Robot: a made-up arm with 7 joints. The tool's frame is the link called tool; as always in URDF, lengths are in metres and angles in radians.
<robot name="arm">
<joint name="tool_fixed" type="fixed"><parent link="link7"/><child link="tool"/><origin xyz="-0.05 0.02 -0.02"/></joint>
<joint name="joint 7" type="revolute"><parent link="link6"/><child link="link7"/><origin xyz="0.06 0.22 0.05"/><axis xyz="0.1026 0.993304 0.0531"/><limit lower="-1.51" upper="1.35" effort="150" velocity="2.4"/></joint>
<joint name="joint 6" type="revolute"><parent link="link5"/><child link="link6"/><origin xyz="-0.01 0.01 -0.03"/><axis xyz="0 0 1"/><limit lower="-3.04" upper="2.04" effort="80" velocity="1.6"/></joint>
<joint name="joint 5" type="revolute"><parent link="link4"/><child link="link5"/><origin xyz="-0.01 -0.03 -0.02"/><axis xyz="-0.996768 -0.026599 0.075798"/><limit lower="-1.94" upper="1.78" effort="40" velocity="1.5"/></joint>
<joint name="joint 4" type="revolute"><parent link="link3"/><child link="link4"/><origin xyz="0.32 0.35 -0.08"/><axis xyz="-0.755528 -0.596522 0.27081"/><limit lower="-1.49" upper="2.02" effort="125" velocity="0.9"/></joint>
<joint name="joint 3" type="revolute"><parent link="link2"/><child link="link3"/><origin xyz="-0.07 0 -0.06"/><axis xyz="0 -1 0"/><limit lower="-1.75" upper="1.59" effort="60" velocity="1.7"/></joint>
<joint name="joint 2" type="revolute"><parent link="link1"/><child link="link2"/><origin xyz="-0.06 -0.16 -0.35"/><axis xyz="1 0 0"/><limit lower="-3.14" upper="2.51" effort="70" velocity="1.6"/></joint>
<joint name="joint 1" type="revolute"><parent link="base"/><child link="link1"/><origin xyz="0.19 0.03 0.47"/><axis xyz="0 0 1"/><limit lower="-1.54" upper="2.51" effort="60" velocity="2.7"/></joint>
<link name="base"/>
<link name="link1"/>
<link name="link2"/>
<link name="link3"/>
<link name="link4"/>
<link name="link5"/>
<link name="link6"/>
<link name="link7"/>
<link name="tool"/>
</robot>
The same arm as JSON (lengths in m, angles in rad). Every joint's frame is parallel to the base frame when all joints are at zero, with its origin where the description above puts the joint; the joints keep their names.
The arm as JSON. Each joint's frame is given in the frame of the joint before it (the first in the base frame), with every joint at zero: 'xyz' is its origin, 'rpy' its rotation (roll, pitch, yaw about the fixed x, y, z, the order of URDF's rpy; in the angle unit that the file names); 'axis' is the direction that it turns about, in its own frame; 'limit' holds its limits. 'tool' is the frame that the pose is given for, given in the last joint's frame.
{"units": {"length": "m", "angle": "rad"}, "joints": [{"name": "joint 1", "type": "revolute", "origin": {"xyz": [0.19, 0.03, 0.47], "rpy": [0.0, 0.0, 0.0]}, "axis": [0.0, 0.0, 1.0], "limit": {"lower": -1.54, "upper": 2.51}}, {"name": "joint 2", "type": "revolute", "origin": {"xyz": [-0.06, -0.16, -0.35], "rpy": [0.0, 0.0, 0.0]}, "axis": [1.0, 0.0, 0.0], "limit": {"lower": -3.14, "upper": 2.51}}, {"name": "joint 3", "type": "revolute", "origin": {"xyz": [-0.07, 0.0, -0.06], "rpy": [0.0, 0.0, 0.0]}, "axis": [0.0, -1.0, 0.0], "limit": {"lower": -1.75, "upper": 1.59}}, {"name": "joint 4", "type": "revolute", "origin": {"xyz": [0.32, 0.35, -0.08], "rpy": [0.0, 0.0, 0.0]}, "axis": [-0.755528, -0.596522, 0.27081], "limit": {"lower": -1.49, "upper": 2.02}}, {"name": "joint 5", "type": "revolute", "origin": {"xyz": [-0.01, -0.03, -0.02], "rpy": [0.0, 0.0, 0.0]}, "axis": [-0.996768, -0.026599, 0.075798], "limit": {"lower": -1.94, "upper": 1.78}}, {"name": "joint 6", "type": "revolute", "origin": {"xyz": [-0.01, 0.01, -0.03], "rpy": [0.0, 0.0, 0.0]}, "axis": [0.0, 0.0, 1.0], "limit": {"lower": -3.04, "upper": 2.04}}, {"name": "joint 7", "type": "revolute", "origin": {"xyz": [0.06, 0.22, 0.05], "rpy": [0.0, 0.0, 0.0]}, "axis": [0.1026, 0.993304, 0.0531], "limit": {"lower": -1.51, "upper": 1.35}}], "tool": {"origin": {"xyz": [-0.05, 0.02, -0.02], "rpy": [0.0, 0.0, 0.0]}}}
